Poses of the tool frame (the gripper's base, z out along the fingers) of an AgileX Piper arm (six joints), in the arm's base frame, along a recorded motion.
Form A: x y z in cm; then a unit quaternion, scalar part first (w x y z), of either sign.
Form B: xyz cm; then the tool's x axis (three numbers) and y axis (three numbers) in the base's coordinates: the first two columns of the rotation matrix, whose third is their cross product. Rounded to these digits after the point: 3 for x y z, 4 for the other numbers.
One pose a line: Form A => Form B
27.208 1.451 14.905 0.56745 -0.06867 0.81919 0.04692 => 27.208 1.451 14.905 -0.3466 -0.0593 -0.9362 -0.1658 0.9862 -0.0011
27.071 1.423 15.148 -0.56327 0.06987 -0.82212 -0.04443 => 27.071 1.423 15.148 -0.3557 -0.0648 -0.9324 -0.1649 0.9863 -0.0057
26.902 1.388 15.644 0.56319 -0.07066 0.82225 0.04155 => 26.902 1.388 15.644 -0.3556 -0.0694 -0.9320 -0.1630 0.9866 -0.0113
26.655 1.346 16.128 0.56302 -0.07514 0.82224 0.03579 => 26.655 1.346 16.128 -0.3547 -0.0833 -0.9313 -0.1639 0.9861 -0.0258
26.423 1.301 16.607 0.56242 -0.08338 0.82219 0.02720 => 26.423 1.301 16.607 -0.3535 -0.1065 -0.9294 -0.1677 0.9846 -0.0491
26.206 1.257 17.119 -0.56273 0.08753 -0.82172 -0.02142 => 26.206 1.257 17.119 -0.3514 -0.1197 -0.9286 -0.1680 0.9838 -0.0633
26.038 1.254 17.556 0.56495 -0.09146 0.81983 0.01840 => 26.038 1.254 17.556 -0.3449 -0.1292 -0.9297 -0.1708 0.9826 -0.0732
